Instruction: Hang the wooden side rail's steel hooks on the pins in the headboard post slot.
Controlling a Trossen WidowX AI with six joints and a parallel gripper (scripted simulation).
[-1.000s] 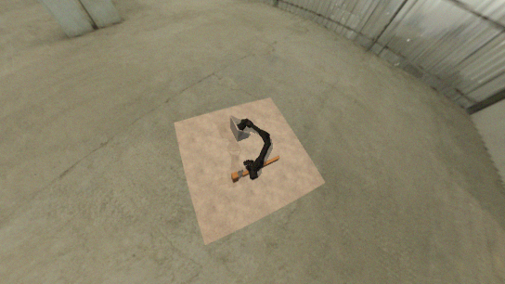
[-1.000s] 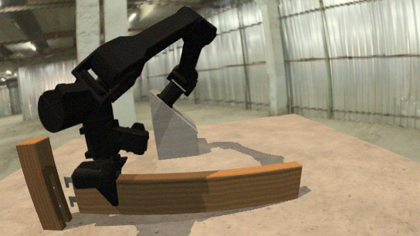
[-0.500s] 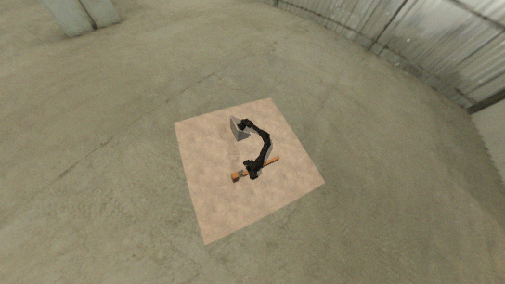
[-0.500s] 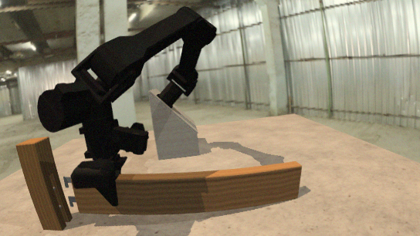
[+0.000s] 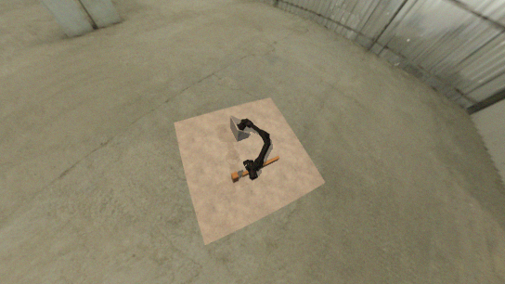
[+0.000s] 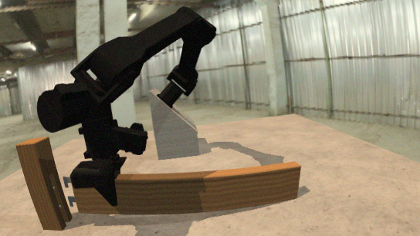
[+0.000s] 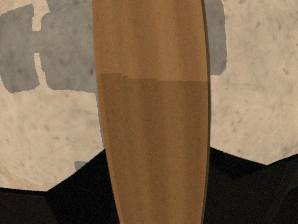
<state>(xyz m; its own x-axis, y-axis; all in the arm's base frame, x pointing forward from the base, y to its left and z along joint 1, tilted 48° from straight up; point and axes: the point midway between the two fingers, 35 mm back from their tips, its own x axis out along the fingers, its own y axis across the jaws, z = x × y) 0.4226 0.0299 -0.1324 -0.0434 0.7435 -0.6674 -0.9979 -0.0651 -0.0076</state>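
The wooden headboard post is 15 cm to the right of my gripper tip and 4 cm above it.
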